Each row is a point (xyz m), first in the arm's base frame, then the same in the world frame.
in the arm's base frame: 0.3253 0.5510 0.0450
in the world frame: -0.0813 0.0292 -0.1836
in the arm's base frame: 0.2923 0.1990 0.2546
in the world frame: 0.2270 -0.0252 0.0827
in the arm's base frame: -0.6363 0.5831 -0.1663
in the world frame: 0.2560 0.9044 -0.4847
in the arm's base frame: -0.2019 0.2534 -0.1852
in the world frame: 0.1340 0.6216 -0.0343
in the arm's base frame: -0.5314 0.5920 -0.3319
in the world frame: 0.0709 0.9224 -0.4220
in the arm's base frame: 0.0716 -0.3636 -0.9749
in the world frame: -0.3825 0.9735 0.7954
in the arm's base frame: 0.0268 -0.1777 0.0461
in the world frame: 0.3494 0.3603 0.3864
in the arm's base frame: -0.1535 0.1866 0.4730
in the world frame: 0.6344 0.1912 -0.1011
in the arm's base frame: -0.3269 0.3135 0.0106
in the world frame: 0.3270 0.5915 -0.1737
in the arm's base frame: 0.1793 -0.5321 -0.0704
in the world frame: 0.3119 0.3604 0.7877
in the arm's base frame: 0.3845 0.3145 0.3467
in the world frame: 0.2052 -0.1690 -0.0130
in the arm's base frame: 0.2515 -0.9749 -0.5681
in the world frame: 0.0596 0.6678 1.3270
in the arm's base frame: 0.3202 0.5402 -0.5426
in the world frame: -0.5220 0.3932 -0.0468
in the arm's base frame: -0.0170 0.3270 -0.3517
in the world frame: -0.1183 0.5688 -0.0043
